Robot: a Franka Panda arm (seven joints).
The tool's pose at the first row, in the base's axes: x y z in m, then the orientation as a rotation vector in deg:
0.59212 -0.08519 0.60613 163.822 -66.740 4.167
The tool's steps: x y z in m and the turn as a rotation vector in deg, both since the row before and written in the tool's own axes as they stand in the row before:
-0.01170 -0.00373 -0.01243 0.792 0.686 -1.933
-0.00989 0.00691 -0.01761 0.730 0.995 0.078
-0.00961 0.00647 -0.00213 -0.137 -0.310 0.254
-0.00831 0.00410 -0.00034 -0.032 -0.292 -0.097
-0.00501 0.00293 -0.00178 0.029 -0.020 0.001
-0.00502 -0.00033 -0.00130 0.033 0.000 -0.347
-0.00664 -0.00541 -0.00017 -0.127 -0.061 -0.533
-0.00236 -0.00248 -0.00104 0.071 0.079 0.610
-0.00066 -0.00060 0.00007 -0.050 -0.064 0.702
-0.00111 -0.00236 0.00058 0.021 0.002 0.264
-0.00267 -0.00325 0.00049 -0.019 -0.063 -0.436
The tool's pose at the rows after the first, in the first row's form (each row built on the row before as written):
0.58608 -0.07354 0.61767 165.310 -64.057 5.541
0.57340 -0.07085 0.63463 165.526 -64.208 7.400
0.56183 -0.06903 0.63591 165.394 -64.591 6.883
0.55294 -0.06641 0.63557 165.530 -64.487 6.443
0.54718 -0.06508 0.63696 165.562 -64.499 6.432
0.54365 -0.06137 0.63784 165.774 -64.002 6.441
0.54237 -0.05291 0.63742 165.965 -63.199 6.262
0.54221 -0.04943 0.63824 165.678 -64.096 6.437
0.54213 -0.04855 0.63811 165.286 -65.115 6.338
0.54296 -0.04611 0.63742 165.161 -65.504 6.362
0.54328 -0.04195 0.63669 165.403 -64.875 6.247

